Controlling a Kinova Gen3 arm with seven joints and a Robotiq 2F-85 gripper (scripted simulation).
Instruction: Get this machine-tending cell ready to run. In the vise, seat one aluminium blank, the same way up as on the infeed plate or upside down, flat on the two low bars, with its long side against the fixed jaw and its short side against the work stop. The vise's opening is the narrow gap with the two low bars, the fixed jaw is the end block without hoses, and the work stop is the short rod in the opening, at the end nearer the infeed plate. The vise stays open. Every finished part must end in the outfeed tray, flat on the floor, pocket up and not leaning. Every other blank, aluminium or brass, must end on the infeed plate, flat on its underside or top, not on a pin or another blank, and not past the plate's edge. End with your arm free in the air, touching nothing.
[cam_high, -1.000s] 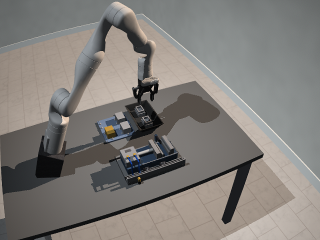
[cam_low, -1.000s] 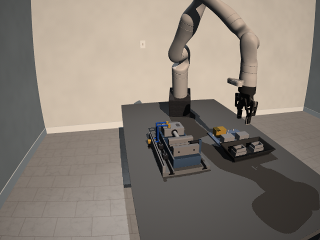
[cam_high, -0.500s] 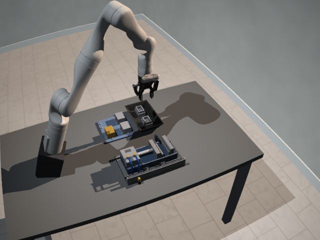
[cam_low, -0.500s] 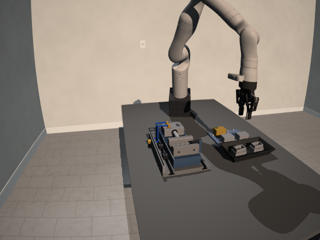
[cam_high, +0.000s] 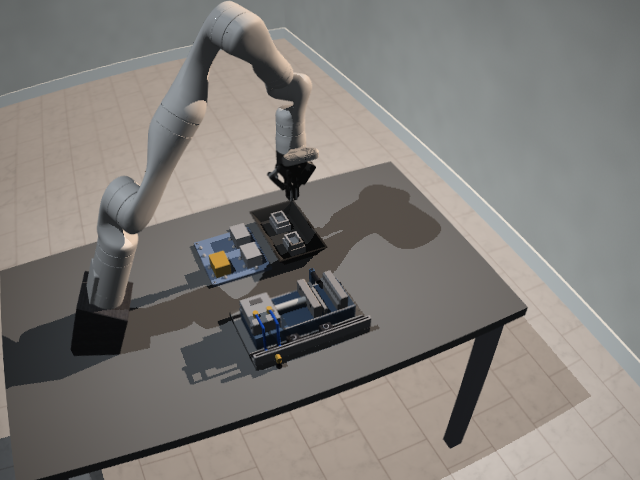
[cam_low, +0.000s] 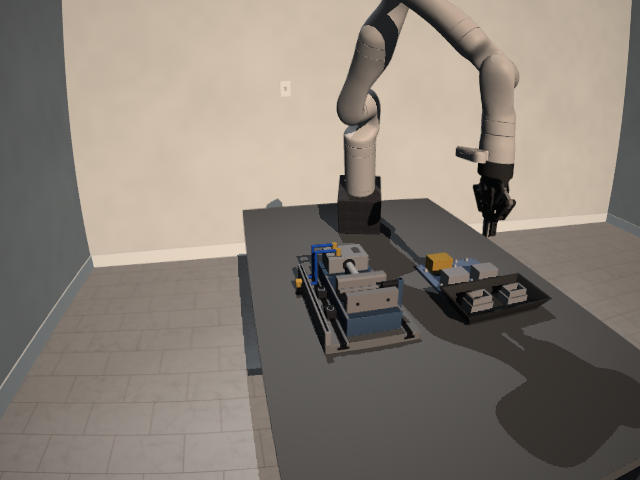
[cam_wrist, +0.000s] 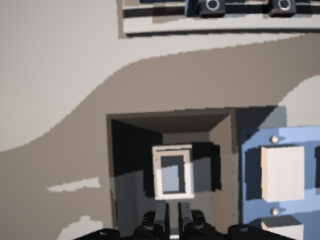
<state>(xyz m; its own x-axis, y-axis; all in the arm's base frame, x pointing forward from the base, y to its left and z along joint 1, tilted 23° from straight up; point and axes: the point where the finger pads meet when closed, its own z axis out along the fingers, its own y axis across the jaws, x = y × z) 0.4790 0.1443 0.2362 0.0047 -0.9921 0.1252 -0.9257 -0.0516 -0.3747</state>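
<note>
My gripper is now 22 cm past the brass blank, 17 cm above it and 1 cm to the right of it.
</note>
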